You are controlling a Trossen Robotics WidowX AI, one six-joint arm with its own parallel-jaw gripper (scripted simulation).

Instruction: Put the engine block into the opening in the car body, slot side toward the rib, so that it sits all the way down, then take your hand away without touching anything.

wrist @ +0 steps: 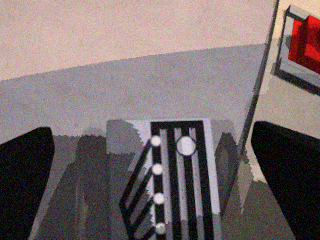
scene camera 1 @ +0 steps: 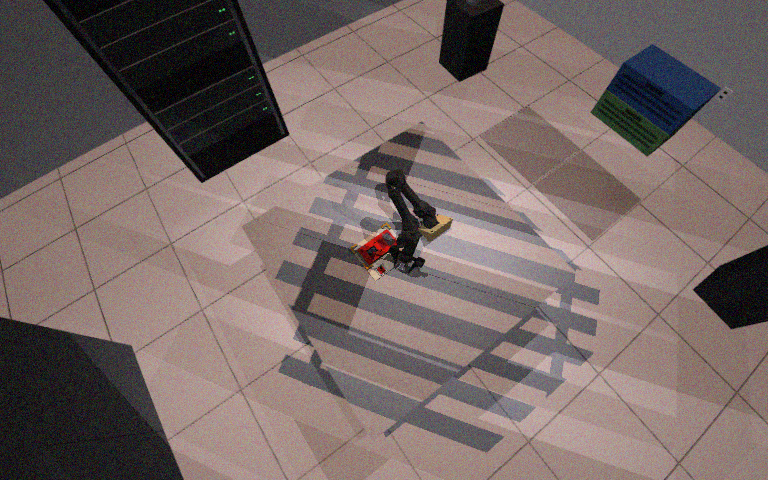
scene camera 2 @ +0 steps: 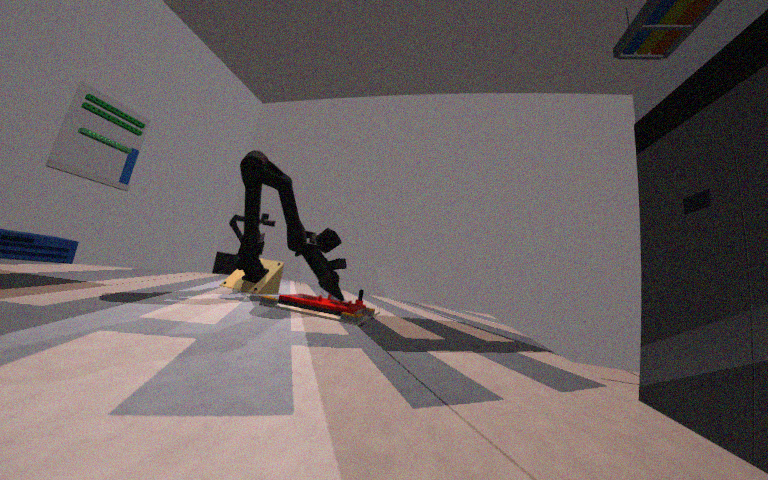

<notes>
The gripper is open, holding nothing. Also in view: a red car body and an engine block.
The gripper is seen too in the wrist view.
</notes>
